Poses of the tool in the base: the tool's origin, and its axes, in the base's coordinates. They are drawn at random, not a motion.
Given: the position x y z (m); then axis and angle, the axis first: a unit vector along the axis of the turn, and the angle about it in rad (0 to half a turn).
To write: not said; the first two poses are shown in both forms.
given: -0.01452, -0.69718, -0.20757, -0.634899, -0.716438, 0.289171, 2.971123
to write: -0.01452, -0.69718, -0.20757, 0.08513, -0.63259, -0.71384, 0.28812
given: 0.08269, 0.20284, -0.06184, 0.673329, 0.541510, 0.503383, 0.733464
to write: 0.08269, 0.20284, -0.06184, 0.93350, 0.24143, 0.19417, 0.18050
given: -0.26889, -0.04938, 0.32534, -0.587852, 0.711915, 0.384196, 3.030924
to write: -0.26889, -0.04938, 0.32534, 0.05531, -0.58695, 0.71083, 0.38361
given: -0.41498, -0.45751, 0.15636, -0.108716, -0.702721, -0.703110, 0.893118
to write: -0.41498, -0.45751, 0.15636, 0.90194, -0.04695, -0.30348, -0.30365
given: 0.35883, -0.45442, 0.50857, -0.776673, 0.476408, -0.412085, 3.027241
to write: 0.35883, -0.45442, 0.50857, 0.05714, -0.77540, 0.47563, -0.41141
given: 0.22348, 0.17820, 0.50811, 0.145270, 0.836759, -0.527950, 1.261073
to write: 0.22348, 0.17820, 0.50811, 0.80771, 0.08565, 0.49333, -0.31127
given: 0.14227, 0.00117, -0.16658, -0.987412, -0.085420, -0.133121, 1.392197
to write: 0.14227, 0.00117, -0.16658, 0.76735, -0.63316, -0.05477, -0.08536
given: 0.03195, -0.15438, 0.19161, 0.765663, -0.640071, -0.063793, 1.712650
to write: 0.03195, -0.15438, 0.19161, 0.65522, 0.57841, -0.48354, -0.04819
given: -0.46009, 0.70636, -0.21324, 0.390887, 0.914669, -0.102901, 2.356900
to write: -0.46009, 0.70636, -0.21324, 0.38236, 0.36119, 0.84517, -0.09508
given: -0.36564, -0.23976, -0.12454, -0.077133, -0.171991, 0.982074, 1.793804
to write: -0.36564, -0.23976, -0.12454, 0.62403, -0.06027, -0.13439, 0.76739
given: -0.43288, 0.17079, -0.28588, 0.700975, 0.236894, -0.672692, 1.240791
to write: -0.43288, 0.17079, -0.28588, 0.81365, 0.40752, 0.13772, -0.39107
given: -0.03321, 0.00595, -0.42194, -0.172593, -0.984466, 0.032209, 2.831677
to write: -0.03321, 0.00595, -0.42194, 0.15434, -0.17053, -0.97267, 0.03182
